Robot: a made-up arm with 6 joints.
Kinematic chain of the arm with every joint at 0, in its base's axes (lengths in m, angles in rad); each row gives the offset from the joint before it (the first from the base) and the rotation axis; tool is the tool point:
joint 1: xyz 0 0 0.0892 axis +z
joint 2: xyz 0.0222 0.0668 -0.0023 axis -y
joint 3: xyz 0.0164 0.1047 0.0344 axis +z
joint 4: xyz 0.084 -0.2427 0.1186 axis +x
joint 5: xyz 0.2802 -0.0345 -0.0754 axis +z
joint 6: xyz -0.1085 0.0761 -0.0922 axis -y
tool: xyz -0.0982 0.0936 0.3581
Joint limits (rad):
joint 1: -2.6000..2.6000
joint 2: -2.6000..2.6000
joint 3: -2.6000..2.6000
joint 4: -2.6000..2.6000
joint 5: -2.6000..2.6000
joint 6: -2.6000..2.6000
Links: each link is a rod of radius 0.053 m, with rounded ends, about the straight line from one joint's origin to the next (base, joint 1, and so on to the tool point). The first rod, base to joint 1, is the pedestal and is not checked.
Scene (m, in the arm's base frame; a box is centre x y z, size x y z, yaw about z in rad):
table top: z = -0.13
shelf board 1: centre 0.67 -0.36 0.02 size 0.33 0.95 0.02 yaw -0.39
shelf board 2: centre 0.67 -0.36 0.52 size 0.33 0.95 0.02 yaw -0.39
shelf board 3: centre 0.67 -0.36 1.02 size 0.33 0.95 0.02 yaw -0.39
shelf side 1: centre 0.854 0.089 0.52 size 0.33 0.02 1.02 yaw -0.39
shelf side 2: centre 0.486 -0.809 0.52 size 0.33 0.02 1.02 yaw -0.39
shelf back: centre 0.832 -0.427 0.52 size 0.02 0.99 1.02 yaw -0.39
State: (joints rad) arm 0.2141 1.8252 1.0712 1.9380 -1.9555 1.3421
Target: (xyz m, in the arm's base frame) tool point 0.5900 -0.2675 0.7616
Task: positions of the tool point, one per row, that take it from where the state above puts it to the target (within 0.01 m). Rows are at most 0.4 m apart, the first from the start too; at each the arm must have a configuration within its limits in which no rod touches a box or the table.
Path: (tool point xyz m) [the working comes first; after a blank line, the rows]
Joints at the target: -0.4863 0.4516 0.3907 2.4141 -2.0757 0.8438
Straight joint move there: clear.

1: -0.5265 0.5492 0.7475
2: -0.1949 0.4743 0.9444
3: 0.1532 0.2965 1.0130
4: 0.4358 0.0326 0.9453
5: 0.5900 -0.2675 0.7616

